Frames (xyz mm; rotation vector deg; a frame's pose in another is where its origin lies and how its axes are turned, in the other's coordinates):
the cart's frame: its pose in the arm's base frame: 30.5 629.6 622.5 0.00 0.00 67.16
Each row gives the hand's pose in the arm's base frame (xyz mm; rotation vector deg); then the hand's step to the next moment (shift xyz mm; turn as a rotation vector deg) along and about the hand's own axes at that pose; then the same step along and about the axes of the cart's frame.
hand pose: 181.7 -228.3 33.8 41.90 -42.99 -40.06
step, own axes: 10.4 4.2 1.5 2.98 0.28 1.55
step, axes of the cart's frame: -3.5 -7.6 7.6 -2.25 -1.45 2.05
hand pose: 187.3 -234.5 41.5 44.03 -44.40 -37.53
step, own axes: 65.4 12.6 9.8 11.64 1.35 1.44
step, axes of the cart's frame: -30.0 -46.4 38.5 -5.68 -8.44 5.99
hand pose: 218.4 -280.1 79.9 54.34 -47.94 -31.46
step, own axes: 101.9 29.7 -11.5 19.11 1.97 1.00
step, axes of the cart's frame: -23.0 -85.0 60.3 -8.41 -14.66 9.18
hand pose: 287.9 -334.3 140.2 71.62 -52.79 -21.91
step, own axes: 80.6 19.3 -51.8 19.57 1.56 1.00
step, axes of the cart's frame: 16.5 -84.0 47.2 -8.68 -15.18 8.98
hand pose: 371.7 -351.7 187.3 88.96 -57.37 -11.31
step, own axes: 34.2 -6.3 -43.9 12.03 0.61 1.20
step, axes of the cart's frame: 27.6 -44.4 20.1 -5.84 -9.32 5.06
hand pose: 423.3 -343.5 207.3 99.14 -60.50 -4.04
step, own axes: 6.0 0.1 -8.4 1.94 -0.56 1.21
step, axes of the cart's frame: 5.1 -6.4 6.3 -1.65 -1.67 -0.15
